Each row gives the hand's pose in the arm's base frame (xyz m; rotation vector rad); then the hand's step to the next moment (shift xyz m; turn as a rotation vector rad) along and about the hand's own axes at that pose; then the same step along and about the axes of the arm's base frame.
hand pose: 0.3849 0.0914 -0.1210 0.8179 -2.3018 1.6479
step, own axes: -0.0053 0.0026 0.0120 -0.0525 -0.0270 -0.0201
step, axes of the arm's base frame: 0.0049 -0.0087 -0.0089 0.0549 0.0292 0.0051
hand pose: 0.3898 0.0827 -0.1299 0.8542 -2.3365 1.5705
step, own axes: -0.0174 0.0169 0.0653 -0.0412 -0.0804 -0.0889
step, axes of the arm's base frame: 0.0144 -0.0479 -0.0485 0.0654 0.0726 0.0807
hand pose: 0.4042 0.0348 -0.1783 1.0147 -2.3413 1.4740
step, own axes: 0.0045 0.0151 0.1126 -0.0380 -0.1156 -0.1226
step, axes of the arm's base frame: 0.0081 -0.0941 -0.0633 0.0792 0.0905 0.1240
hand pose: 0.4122 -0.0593 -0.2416 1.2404 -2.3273 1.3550
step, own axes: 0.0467 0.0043 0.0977 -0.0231 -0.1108 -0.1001
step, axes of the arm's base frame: -0.0093 -0.1024 -0.0343 0.0716 0.0654 0.1158
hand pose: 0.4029 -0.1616 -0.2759 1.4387 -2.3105 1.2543
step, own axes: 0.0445 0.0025 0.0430 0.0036 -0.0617 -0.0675
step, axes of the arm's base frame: -0.0132 -0.0602 -0.0063 0.0278 0.0337 0.0804
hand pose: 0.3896 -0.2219 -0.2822 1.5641 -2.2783 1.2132
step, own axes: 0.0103 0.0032 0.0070 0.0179 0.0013 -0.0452
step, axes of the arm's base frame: -0.0051 -0.0117 -0.0012 -0.0238 0.0173 0.0387
